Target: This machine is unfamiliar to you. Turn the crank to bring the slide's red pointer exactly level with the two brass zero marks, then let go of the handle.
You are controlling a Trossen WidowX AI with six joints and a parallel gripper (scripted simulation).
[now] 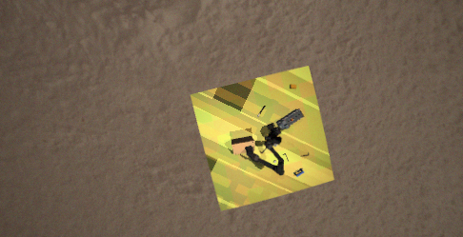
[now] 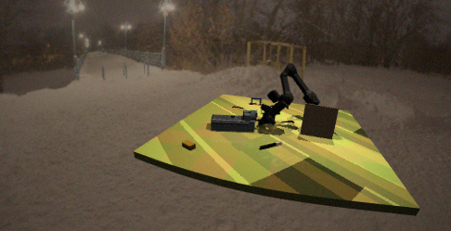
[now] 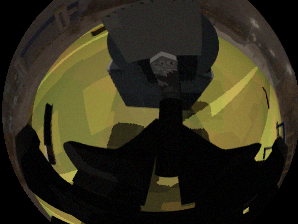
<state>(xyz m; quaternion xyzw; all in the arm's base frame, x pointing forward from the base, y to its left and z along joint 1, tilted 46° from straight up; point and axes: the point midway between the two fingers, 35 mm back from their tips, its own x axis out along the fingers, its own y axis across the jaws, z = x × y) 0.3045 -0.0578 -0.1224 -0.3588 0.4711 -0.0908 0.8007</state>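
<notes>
Now: the crank handle 30 mm above my gripper tip and 20 mm behind it. From my gripper tip the other things lie so: black stick (210 mm to the left, 100 mm behind, 20 mm below); red pointer (160 mm ahead, 50 mm above, 40 mm to the left); grey block (140 mm to the right, 70 mm behind).
</notes>
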